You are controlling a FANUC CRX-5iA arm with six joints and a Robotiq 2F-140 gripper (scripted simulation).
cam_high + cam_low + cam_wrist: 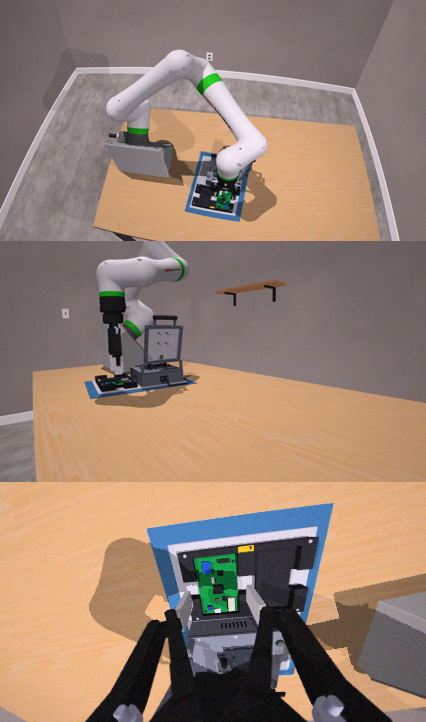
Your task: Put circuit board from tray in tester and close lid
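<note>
Right now my hand is 7 cm above the green circuit board. The rest, counted from my hand: tester lid: 17 cm to the left, 10 cm above, 9 cm ahead.
</note>
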